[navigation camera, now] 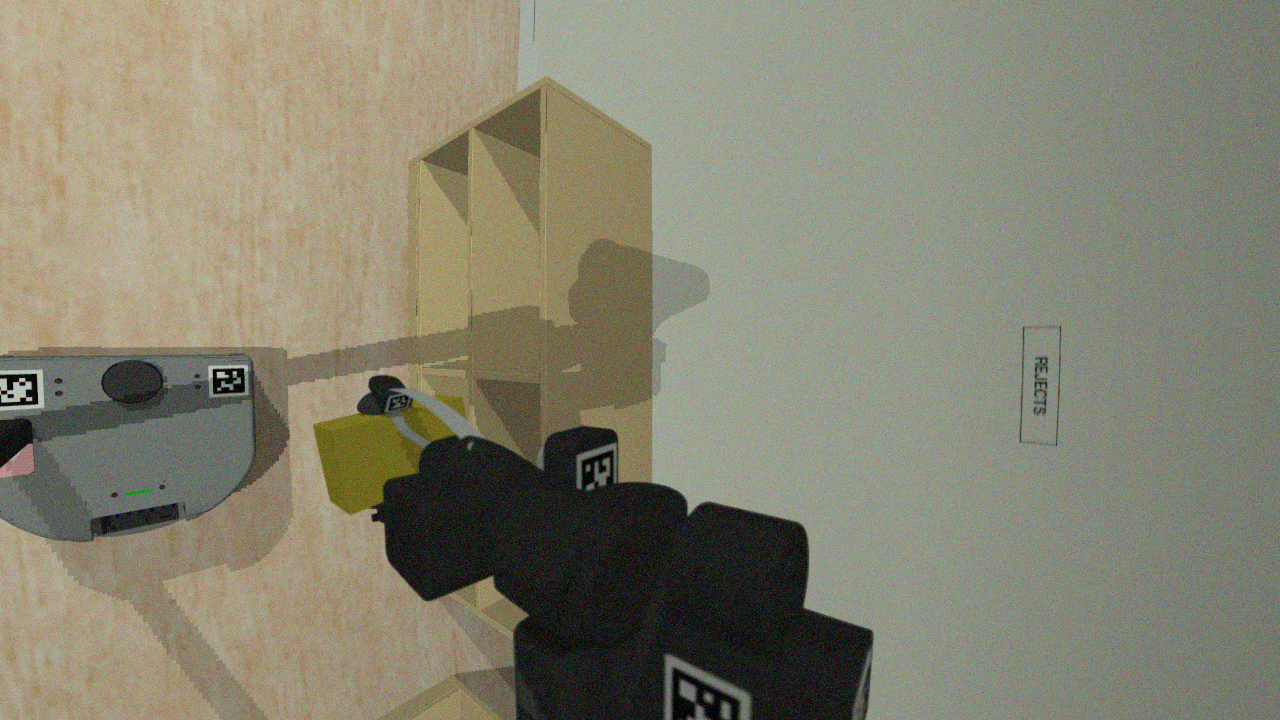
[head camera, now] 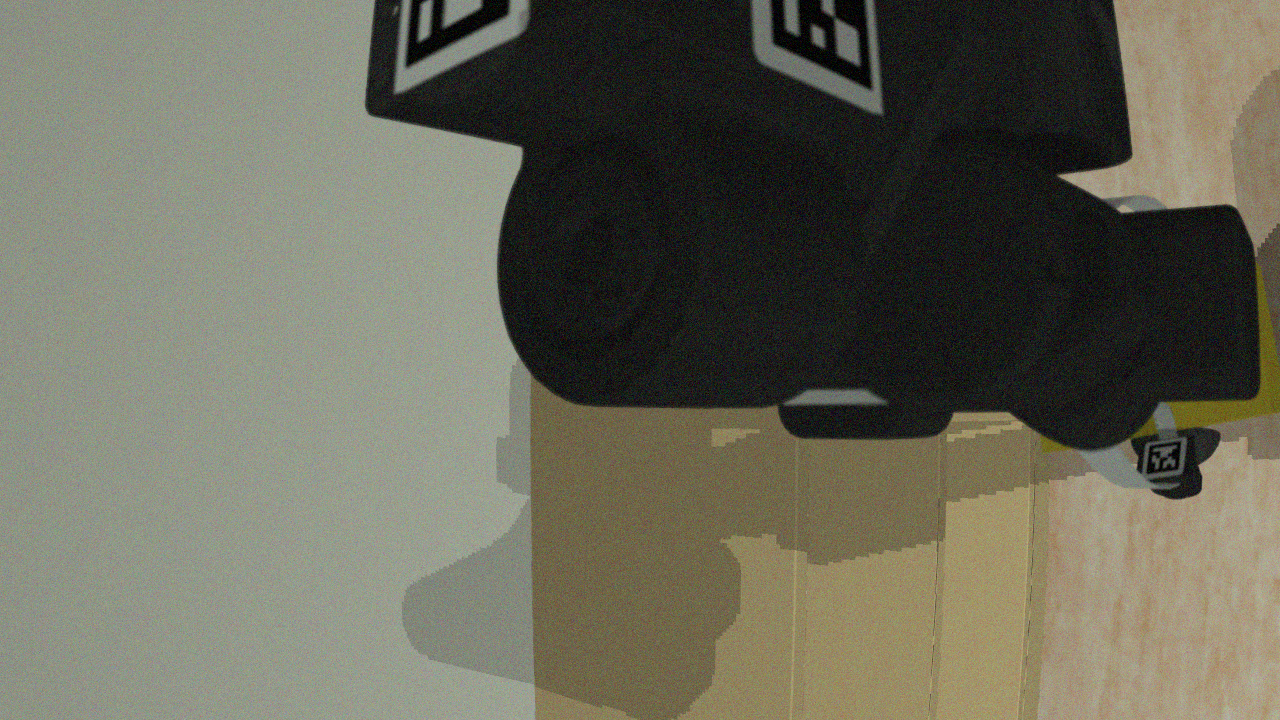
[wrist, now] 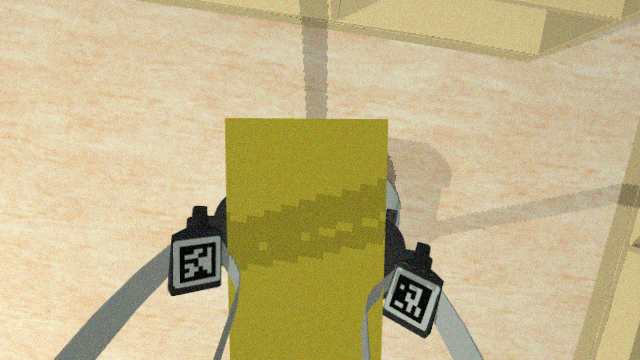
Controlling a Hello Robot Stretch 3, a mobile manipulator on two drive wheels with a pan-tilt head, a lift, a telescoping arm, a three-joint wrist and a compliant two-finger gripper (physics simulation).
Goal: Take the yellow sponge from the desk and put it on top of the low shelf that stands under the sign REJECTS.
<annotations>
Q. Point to my gripper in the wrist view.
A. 311,231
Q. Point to a yellow sponge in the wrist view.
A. At 305,198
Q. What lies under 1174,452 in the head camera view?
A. My gripper.
</annotations>
